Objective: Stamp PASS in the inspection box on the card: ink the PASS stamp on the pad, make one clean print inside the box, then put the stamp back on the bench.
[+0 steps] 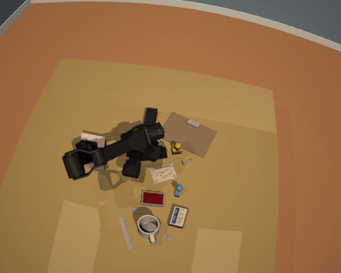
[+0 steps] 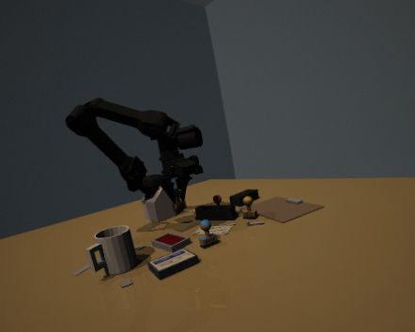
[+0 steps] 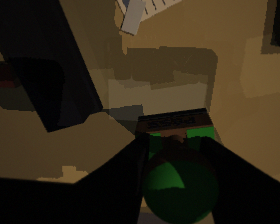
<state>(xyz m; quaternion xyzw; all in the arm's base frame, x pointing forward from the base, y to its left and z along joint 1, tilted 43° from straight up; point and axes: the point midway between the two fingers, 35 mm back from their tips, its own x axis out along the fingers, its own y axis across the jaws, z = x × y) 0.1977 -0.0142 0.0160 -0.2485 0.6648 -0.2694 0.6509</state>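
My gripper tip is now 110 mm to the left of the red ink pad, 90 mm short of it and 70 mm above it. Also, from my gripper tip: white card (110 mm ahead, 80 mm below, 20 mm to the left); then green-knobbed stamp (right at my gripper tip); then black bar (100 mm to the left, 60 mm below, 50 mm ahead).
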